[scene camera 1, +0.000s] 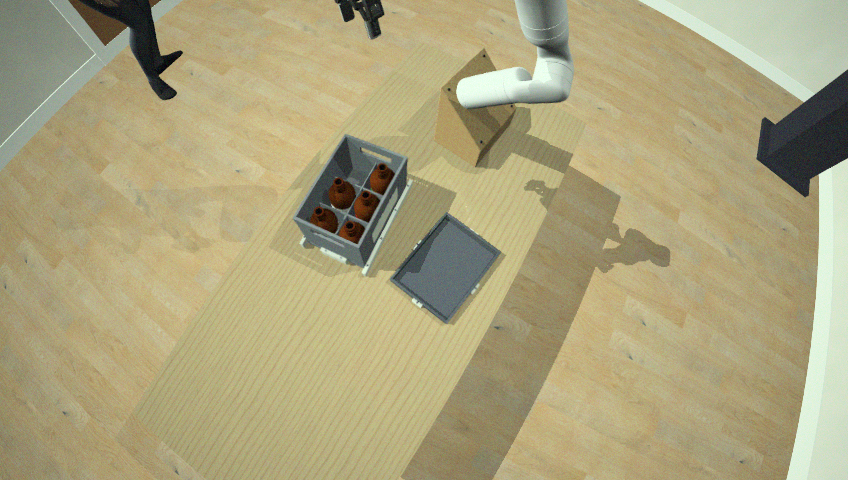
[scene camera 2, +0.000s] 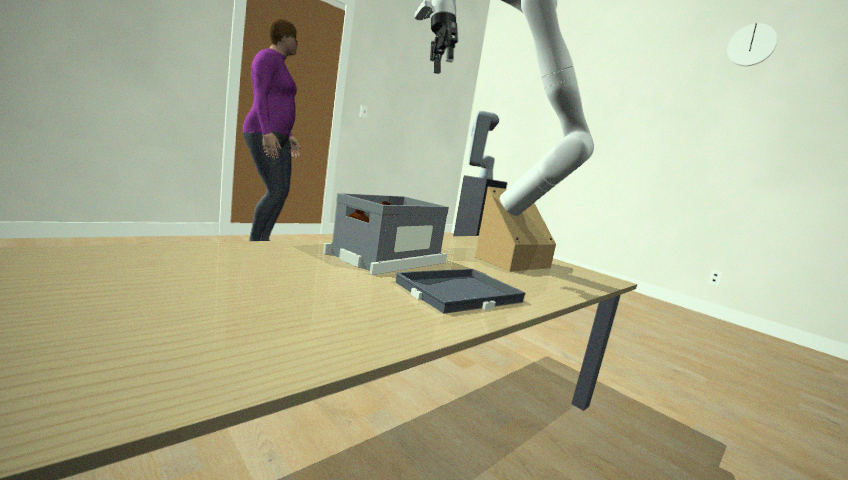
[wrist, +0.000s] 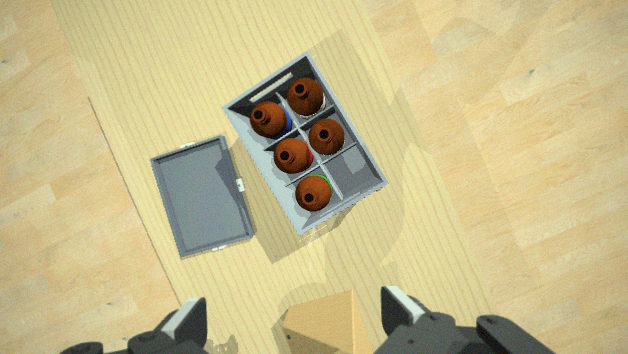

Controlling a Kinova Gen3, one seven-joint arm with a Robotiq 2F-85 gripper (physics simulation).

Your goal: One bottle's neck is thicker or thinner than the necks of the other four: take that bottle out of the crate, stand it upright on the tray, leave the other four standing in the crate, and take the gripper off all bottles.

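Places are measured from the arm's base along level axes (x back, y left, z down), in millimetres.
Where they show: gripper, fingertip midpoint: [scene camera 1: 361,28] [scene camera 2: 443,67] [wrist: 295,311]; arm's base, origin of the base link: [scene camera 1: 468,93] [scene camera 2: 510,204].
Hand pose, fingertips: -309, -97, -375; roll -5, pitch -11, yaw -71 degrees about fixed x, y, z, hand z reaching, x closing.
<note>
Things, the pixels of their centre, and the offset from my fingertips, as dx, dy, dz. "spot": a spot on its surface instead.
- grey crate, body centre: [wrist: 309,146] [scene camera 1: 354,201] [scene camera 2: 391,229] -113, +16, +488
- white-banded bottle, body centre: [wrist: 305,97] [scene camera 1: 324,223] [scene camera 2: 357,227] -210, -11, +490
- blue-banded bottle, body centre: [wrist: 268,120] [scene camera 1: 353,237] -194, +77, +490
- red-banded bottle, body centre: [wrist: 292,156] [scene camera 1: 368,208] -107, +57, +490
- middle bottle, body centre: [wrist: 326,137] [scene camera 1: 342,195] -118, -25, +490
- green-banded bottle, body centre: [wrist: 313,193] [scene camera 1: 383,181] -19, +41, +490
- sixth compartment, surface spot: [wrist: 350,172] spot: -30, -45, +568
- grey tray, surface spot: [scene camera 2: 461,289] [wrist: 206,199] [scene camera 1: 446,263] spot: -85, +306, +570
Five brown bottles stand in the grey crate [scene camera 1: 370,248] [scene camera 2: 360,240] [wrist: 260,161]. In the wrist view they are a white-banded bottle [wrist: 306,97], a blue-banded bottle [wrist: 271,121], a red-banded bottle [wrist: 294,157], a middle bottle [wrist: 327,140] with no coloured band showing, and a green-banded bottle [wrist: 315,187]. The sixth compartment [wrist: 350,172] is empty. The necks look alike at this size; I cannot tell which differs. The grey tray [scene camera 1: 449,267] [scene camera 2: 461,289] [wrist: 205,200] is empty beside the crate. My gripper [scene camera 1: 360,24] [scene camera 2: 443,64] [wrist: 295,311] is open, high above the table, touching no bottle.
The arm stands on a wooden wedge base [scene camera 1: 457,133] [scene camera 2: 499,237] [wrist: 322,320] near the crate. White strips [scene camera 1: 386,228] [scene camera 2: 407,263] edge the crate's foot; small white blocks touch the tray's sides. A person [scene camera 1: 144,50] [scene camera 2: 272,95] stands beyond the table.
</note>
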